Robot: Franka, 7 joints.
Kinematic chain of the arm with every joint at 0, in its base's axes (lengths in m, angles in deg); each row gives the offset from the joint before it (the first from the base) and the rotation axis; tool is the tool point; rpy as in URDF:
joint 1: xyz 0 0 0.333 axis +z
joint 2: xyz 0 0 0 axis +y
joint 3: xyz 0 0 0.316 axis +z
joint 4: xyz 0.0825 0 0 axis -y
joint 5: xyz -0.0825 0 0.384 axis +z
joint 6: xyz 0 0 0 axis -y
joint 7: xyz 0.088 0 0 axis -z
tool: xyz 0 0 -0.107 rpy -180 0 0
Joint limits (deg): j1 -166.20..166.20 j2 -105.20..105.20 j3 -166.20..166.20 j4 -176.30..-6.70 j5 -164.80..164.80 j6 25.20..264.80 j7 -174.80..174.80
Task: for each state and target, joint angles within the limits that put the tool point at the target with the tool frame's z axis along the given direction. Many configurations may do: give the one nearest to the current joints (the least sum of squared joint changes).
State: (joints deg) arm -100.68 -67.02 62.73 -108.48 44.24 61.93 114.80
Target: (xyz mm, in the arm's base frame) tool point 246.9 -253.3 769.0 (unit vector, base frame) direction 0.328 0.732 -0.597
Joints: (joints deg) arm -110.99 -23.72 30.10 -90.73 65.95 35.19 114.80
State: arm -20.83 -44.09 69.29 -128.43 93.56 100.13 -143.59
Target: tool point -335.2 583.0 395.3 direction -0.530 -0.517 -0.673
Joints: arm -20.95 -56.23 102.97 -79.39 88.42 59.76 -143.59
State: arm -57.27 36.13 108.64 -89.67 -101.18 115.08 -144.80
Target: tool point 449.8 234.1 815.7 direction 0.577 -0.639 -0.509
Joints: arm -50.81 16.02 108.87 -73.98 -79.80 70.70 -144.80
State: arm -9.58 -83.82 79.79 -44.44 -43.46 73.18 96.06
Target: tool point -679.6 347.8 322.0 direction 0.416 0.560 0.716
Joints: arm 9.25 -95.46 93.41 -51.59 -43.87 89.84 96.06
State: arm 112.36 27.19 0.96 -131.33 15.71 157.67 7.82
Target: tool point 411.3 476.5 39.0 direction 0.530 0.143 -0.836
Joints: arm 77.60 63.26 -27.40 -105.18 17.57 186.88 7.82
